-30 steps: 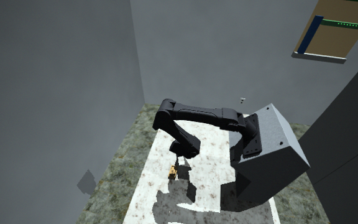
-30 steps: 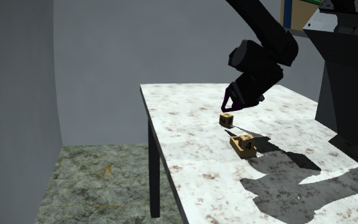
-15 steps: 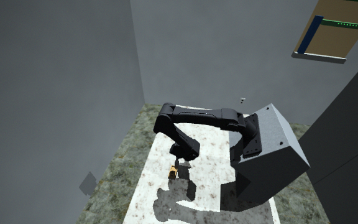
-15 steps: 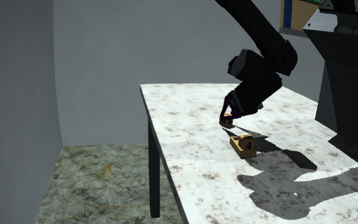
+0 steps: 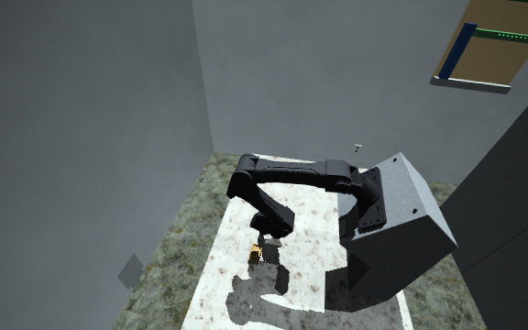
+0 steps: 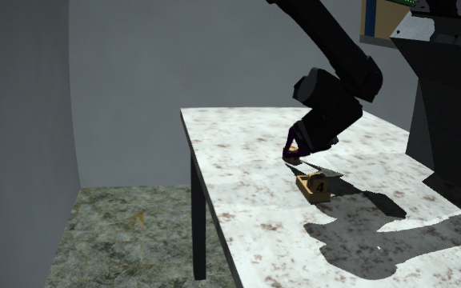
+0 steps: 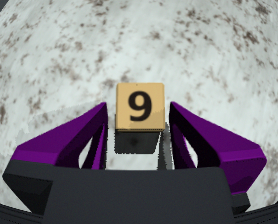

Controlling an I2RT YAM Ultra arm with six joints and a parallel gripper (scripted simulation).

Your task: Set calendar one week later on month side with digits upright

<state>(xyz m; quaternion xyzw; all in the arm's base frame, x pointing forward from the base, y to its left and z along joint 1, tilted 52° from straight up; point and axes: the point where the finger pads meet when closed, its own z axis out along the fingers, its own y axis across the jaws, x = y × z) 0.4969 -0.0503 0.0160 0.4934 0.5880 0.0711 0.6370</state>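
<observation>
Now: the wooden digit cube 1 cm to the right of my hand and 1 cm below it.
</observation>
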